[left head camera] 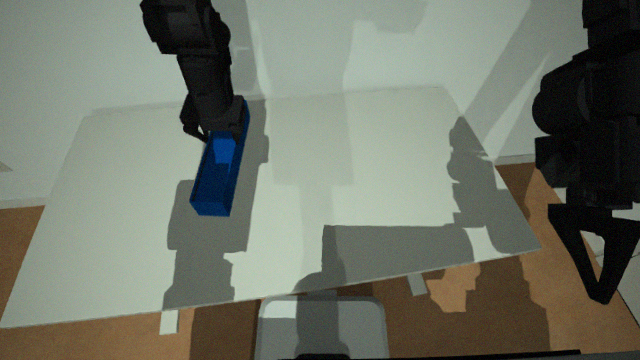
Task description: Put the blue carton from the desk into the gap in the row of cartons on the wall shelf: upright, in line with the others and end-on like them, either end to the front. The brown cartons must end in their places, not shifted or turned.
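Observation:
The blue carton [215, 187] is long and narrow and shows left of the middle of the view, over the pale desk [125, 150]. Its near end points toward the bottom of the picture, and its far part is partly hidden by the left arm. My left gripper [220, 134] is shut on the blue carton; one dark finger shows at its left side, and the other is hard to make out. Whether the carton touches the desk is unclear. My right gripper [600, 297] is open and empty at the right, beyond the desk's right edge. The cartons' row and its gap do not show.
A pale wall [310, 45] rises behind the desk. A grey rounded seat-like object [365, 330] stands at the desk's near edge, over the brown floor [225, 335]. A small pale corner [3, 167] shows at the left border. Arm shadows fall across the desk.

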